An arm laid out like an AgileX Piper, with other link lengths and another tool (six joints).
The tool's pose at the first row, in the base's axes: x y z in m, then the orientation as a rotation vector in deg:
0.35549, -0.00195, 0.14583, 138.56, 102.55, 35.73
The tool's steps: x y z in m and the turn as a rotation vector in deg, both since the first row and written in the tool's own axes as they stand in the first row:
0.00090, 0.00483, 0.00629, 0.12, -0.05, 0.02
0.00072, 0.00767, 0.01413, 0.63, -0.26, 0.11
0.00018, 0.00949, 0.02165, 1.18, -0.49, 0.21
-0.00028, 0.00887, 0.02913, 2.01, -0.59, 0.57
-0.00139, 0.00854, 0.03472, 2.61, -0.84, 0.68
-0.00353, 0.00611, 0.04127, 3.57, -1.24, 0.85
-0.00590, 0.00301, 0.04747, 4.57, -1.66, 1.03
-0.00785, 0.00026, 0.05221, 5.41, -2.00, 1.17
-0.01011, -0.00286, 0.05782, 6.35, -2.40, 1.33
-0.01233, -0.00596, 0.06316, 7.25, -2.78, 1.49
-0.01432, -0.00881, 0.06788, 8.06, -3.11, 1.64
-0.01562, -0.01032, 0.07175, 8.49, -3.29, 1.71
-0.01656, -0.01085, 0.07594, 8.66, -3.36, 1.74
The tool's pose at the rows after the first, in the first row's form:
0.36232, -0.00151, 0.14173, 138.65, 102.60, 35.58
0.36766, -0.00116, 0.13532, 139.04, 102.80, 34.93
0.37187, -0.00088, 0.12882, 139.47, 103.01, 34.22
0.37389, 0.00025, 0.12166, 140.36, 103.19, 33.49
0.37533, 0.00034, 0.11614, 140.82, 103.42, 32.70
0.37498, 0.00032, 0.10884, 141.54, 103.78, 31.45
0.37384, 0.00024, 0.10161, 142.29, 104.14, 30.12
0.37260, 0.00016, 0.09593, 142.91, 104.46, 29.01
0.37126, 0.00008, 0.08925, 143.59, 104.80, 27.74
0.36985, -0.00002, 0.08285, -143.54, -104.60, -26.38
0.36850, -0.00010, 0.07714, -143.37, -104.33, -25.16
0.36821, -0.00012, 0.07280, -143.27, -104.19, -24.51
0.36902, -0.00007, 0.06855, -143.23, -104.13, -24.25

